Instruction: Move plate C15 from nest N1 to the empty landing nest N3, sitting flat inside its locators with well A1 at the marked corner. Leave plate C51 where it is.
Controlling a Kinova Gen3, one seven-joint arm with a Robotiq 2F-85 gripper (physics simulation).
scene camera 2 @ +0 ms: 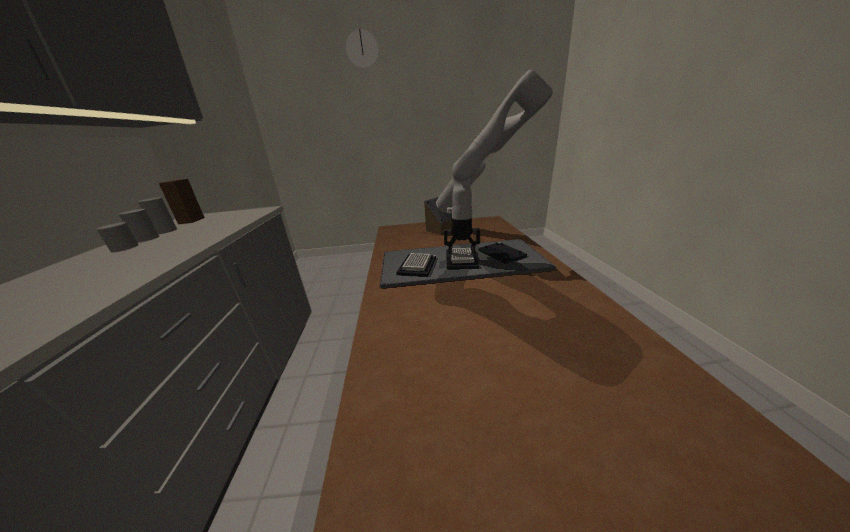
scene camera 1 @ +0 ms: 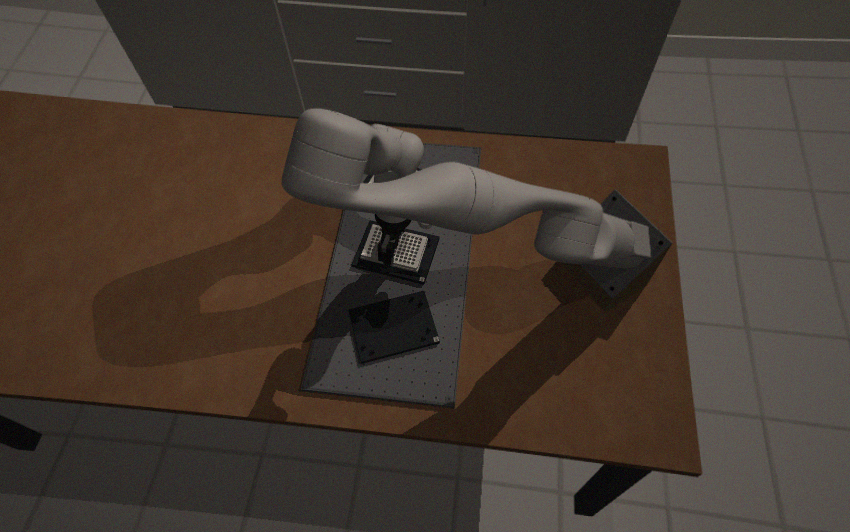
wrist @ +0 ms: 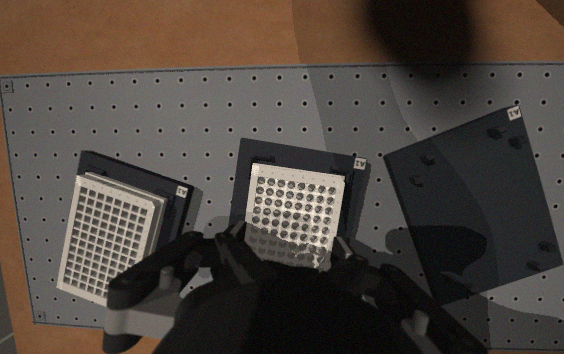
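Note:
A white plate with round wells is at the middle dark nest; its label is unreadable. My gripper is shut on its two long sides. Whether the plate touches the nest floor cannot be told. A second white plate with square wells sits in another nest, apart from the fingers. The empty nest lies turned at an angle, with locators and an A1 mark at one corner.
The nests stand on a grey perforated board on the brown table. The arm reaches over the board from its base, hiding much of the second plate in scene camera 1. Arm shadows cross the empty nest.

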